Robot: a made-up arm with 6 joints. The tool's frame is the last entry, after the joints. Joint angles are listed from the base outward. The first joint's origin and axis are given. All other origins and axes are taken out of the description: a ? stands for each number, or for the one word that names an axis. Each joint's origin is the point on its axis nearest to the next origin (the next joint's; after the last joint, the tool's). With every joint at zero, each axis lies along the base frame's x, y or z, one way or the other. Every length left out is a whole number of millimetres.
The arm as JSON. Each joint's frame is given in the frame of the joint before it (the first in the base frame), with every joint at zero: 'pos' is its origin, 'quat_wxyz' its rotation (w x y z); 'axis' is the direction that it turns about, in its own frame. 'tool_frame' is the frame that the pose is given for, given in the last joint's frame.
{
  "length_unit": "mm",
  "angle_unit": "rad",
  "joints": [
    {
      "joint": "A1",
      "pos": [
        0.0,
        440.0,
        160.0
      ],
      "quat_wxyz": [
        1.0,
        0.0,
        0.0,
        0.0
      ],
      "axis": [
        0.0,
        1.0,
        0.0
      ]
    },
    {
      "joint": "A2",
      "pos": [
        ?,
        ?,
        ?
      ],
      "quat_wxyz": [
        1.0,
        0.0,
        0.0,
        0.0
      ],
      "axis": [
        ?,
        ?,
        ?
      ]
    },
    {
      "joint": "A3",
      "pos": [
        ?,
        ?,
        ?
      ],
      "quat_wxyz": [
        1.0,
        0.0,
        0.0,
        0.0
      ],
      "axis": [
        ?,
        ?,
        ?
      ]
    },
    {
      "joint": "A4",
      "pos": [
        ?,
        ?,
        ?
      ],
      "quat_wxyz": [
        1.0,
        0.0,
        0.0,
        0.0
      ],
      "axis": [
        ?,
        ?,
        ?
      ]
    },
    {
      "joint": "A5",
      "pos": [
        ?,
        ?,
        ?
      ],
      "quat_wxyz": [
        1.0,
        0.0,
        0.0,
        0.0
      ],
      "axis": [
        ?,
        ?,
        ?
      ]
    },
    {
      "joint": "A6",
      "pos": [
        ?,
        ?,
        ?
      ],
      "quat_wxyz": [
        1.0,
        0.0,
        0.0,
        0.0
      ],
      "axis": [
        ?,
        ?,
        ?
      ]
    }
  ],
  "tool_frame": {
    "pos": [
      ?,
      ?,
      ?
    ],
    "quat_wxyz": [
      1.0,
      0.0,
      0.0,
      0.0
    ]
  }
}
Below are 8 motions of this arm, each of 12 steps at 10 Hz.
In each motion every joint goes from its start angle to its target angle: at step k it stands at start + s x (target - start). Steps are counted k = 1, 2, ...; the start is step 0. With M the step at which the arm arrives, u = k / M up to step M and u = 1 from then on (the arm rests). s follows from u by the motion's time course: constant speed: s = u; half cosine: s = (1 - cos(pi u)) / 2; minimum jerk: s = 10 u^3 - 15 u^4 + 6 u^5.
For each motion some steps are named. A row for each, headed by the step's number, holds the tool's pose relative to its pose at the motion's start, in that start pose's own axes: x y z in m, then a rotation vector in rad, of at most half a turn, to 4 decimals.
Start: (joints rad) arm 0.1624 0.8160 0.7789 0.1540 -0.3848 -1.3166
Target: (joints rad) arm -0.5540 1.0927 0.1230 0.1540 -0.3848 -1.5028
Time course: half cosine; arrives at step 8
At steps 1, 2, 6, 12:
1: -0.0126 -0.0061 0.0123 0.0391 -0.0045 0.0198
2: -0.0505 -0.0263 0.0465 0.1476 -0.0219 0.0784
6: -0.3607 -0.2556 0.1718 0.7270 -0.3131 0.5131
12: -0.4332 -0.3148 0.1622 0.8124 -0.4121 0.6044

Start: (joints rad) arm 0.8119 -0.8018 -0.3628 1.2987 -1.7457 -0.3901
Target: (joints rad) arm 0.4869 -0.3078 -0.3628 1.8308 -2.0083 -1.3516
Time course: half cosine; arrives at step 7
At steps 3, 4, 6, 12:
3: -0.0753 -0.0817 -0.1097 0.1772 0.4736 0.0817
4: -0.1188 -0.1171 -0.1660 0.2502 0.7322 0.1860
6: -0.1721 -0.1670 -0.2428 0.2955 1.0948 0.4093
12: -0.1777 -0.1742 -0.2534 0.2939 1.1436 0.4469

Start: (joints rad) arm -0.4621 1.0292 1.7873 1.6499 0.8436 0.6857
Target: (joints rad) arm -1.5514 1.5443 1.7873 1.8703 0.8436 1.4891
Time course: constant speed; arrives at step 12
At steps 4, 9, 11, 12:
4: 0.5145 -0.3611 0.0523 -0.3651 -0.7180 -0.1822
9: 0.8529 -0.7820 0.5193 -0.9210 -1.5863 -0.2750
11: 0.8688 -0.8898 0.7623 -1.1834 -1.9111 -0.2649
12: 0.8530 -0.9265 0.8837 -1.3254 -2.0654 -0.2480

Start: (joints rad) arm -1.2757 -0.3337 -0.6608 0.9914 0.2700 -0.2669
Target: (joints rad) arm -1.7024 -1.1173 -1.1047 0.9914 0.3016 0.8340
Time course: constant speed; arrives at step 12
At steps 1, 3, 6, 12:
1: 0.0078 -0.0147 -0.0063 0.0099 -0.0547 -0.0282
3: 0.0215 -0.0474 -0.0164 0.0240 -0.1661 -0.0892
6: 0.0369 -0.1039 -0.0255 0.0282 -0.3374 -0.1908
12: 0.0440 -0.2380 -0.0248 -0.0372 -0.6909 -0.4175

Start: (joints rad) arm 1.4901 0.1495 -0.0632 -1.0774 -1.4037 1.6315
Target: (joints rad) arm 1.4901 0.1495 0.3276 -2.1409 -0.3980 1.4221
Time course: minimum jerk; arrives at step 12
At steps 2, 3, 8, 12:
2: 0.0119 0.0084 0.0124 0.0174 -0.0274 -0.0304
3: 0.0338 0.0242 0.0379 0.0553 -0.0778 -0.0897
8: 0.1682 0.0993 0.3999 0.7414 -0.3964 -0.6961
12: 0.1721 0.0728 0.5319 1.0416 -0.4154 -0.8559

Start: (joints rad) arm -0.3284 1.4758 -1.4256 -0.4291 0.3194 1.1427
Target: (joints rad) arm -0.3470 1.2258 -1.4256 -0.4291 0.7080 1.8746
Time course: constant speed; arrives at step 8
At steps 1, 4, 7, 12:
1: 0.0230 -0.0104 0.0054 -0.0074 -0.0975 -0.0572
4: 0.0837 -0.0513 0.0322 -0.0593 -0.3968 -0.2234
7: 0.1264 -0.1004 0.0726 -0.1546 -0.7028 -0.3773
12: 0.1358 -0.1171 0.0883 -0.1958 -0.8055 -0.4249

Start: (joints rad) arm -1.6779 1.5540 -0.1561 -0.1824 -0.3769 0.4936
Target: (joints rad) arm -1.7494 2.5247 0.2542 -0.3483 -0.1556 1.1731
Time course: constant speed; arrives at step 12
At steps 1, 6, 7, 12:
1: 0.0359 -0.0113 0.0331 -0.0291 -0.1387 0.0122
6: 0.1529 -0.0568 0.2356 -0.1900 -0.8119 0.0924
7: 0.1629 -0.0633 0.2796 -0.2256 -0.9420 0.1125
12: 0.1504 -0.0839 0.4885 -0.4253 -1.5648 0.2359

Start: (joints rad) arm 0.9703 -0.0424 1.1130 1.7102 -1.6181 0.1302
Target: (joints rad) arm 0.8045 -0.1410 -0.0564 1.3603 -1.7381 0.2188
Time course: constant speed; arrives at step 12
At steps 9, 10, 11, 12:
9: -0.1972 0.2780 0.0834 0.0898 -0.3553 0.8539
10: -0.2324 0.2934 0.0943 0.1208 -0.3958 0.9441
11: -0.2689 0.3048 0.1053 0.1560 -0.4359 1.0330
12: -0.3063 0.3120 0.1165 0.1956 -0.4754 1.1204

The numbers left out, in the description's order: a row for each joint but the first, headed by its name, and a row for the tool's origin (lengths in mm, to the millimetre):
A2: xyz 120.0 0.0 160.0, axis 0.0 -1.0 0.0
A3: xyz 200.0 0.0 110.0, axis -1.0 0.0 0.0
A4: xyz 0.0 -110.0 -100.0, axis 0.0 0.0 -1.0
A5: xyz 200.0 360.0 0.0, axis 1.0 0.0 0.0
A6: xyz 0.0 20.0 -170.0, axis 0.0 -1.0 0.0
tool: xyz 120.0 0.0 -170.0

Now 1 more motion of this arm.
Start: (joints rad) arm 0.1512 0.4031 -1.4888 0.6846 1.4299 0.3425
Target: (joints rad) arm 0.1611 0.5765 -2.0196 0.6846 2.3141 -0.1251
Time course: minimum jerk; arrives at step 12
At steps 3, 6, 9, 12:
3: -0.0262 0.0395 -0.0074 0.1178 0.0684 -0.0728
6: -0.0909 0.1966 0.0142 0.5892 0.2940 -0.3203
9: -0.0908 0.3203 0.1028 1.0891 0.4319 -0.5145
12: -0.0814 0.3408 0.1332 1.2229 0.4481 -0.5555

